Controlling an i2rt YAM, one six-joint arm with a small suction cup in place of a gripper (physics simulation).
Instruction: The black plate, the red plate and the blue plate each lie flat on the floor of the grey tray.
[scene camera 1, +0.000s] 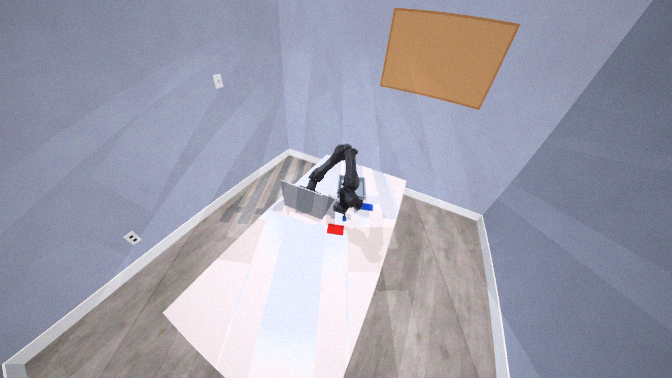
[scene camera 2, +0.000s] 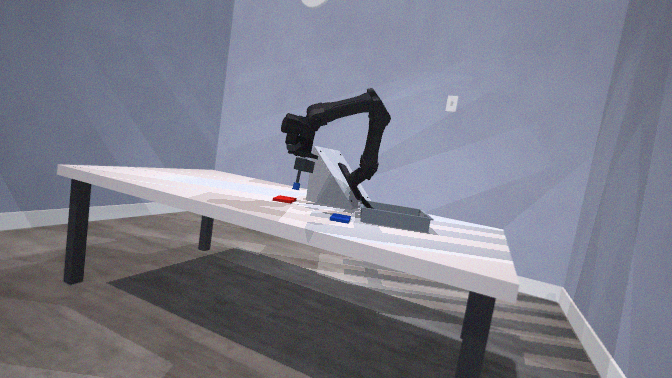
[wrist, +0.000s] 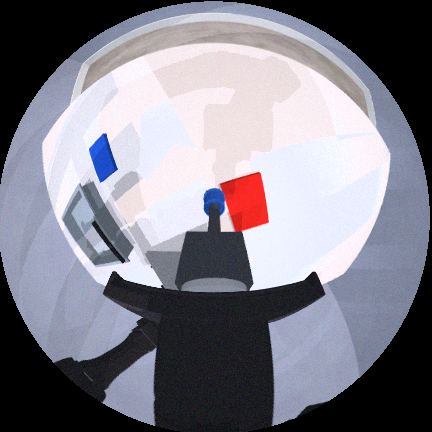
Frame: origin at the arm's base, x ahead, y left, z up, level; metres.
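Seen in the pictures: end effector, tool point: (scene camera 1: 344, 219) (scene camera 2: 295, 189) (wrist: 213, 197); arm's base, origin of the base link: (scene camera 2: 349, 182).
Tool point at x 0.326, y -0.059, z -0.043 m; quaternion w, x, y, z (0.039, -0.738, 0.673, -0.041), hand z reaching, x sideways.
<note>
Offsets run from my tool point to a thing's top centre. Level surfaces: height alone.
The red plate {dx -0.025, dy -0.064, dz -0.046 m} (scene camera 1: 335, 229) (scene camera 2: 284, 199) (wrist: 248, 202) lies flat on the table, outside the tray. The blue plate {dx +0.064, dy +0.245, dz -0.046 m} (scene camera 1: 367, 207) (scene camera 2: 340, 218) (wrist: 103, 157) lies flat on the table beside the grey tray {dx -0.130, dy +0.354, dz -0.006 m} (scene camera 1: 365, 188) (scene camera 2: 395, 221) (wrist: 112, 215). A thin black strip, apparently the black plate {dx -0.129, dy +0.258, dz +0.009 m} (wrist: 109, 242), shows inside the tray along one wall in the wrist view; its tilt is unclear, and it cannot be made out in the scene views. My suction cup (scene camera 1: 344, 218) (scene camera 2: 296, 186) (wrist: 214, 201) is open, carries nothing, and hangs a little above the table near the red plate's edge.
A grey slanted stand (scene camera 1: 305, 201) (scene camera 2: 326, 186) carries the arm, close to the cup and between the red plate and the tray. All stand on the white table {dz -0.056 m} (scene camera 1: 295, 300) (scene camera 2: 150, 182). The arm partly covers the tray in scene camera 1.
</note>
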